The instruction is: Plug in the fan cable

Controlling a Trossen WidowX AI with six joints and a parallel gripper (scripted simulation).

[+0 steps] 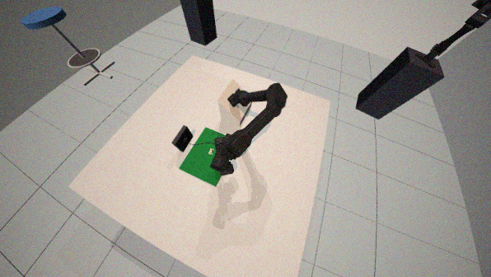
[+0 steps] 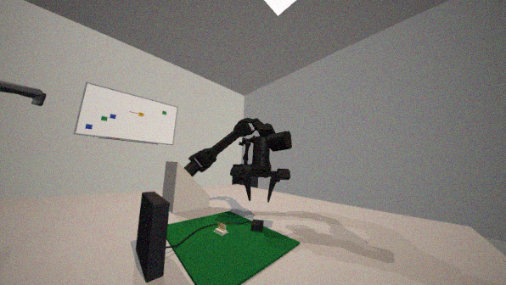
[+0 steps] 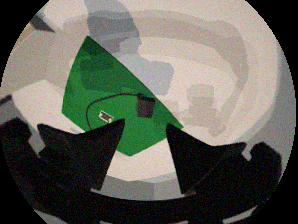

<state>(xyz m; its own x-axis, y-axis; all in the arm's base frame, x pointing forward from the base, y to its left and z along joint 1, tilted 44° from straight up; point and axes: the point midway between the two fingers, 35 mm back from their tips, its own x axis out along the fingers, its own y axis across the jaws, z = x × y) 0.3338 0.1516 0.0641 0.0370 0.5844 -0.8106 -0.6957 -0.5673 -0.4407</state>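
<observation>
Right now my gripper tip is 10 mm short of the black plug, 10 mm to the left of it and 70 mm above it. Round my gripper tip: pale four-pin header: 30 mm behind, 110 mm to the right, 80 mm below; black fan: 10 mm ahead, 270 mm to the right, 20 mm below; green board: 10 mm behind, 110 mm to the right, 90 mm below.
</observation>
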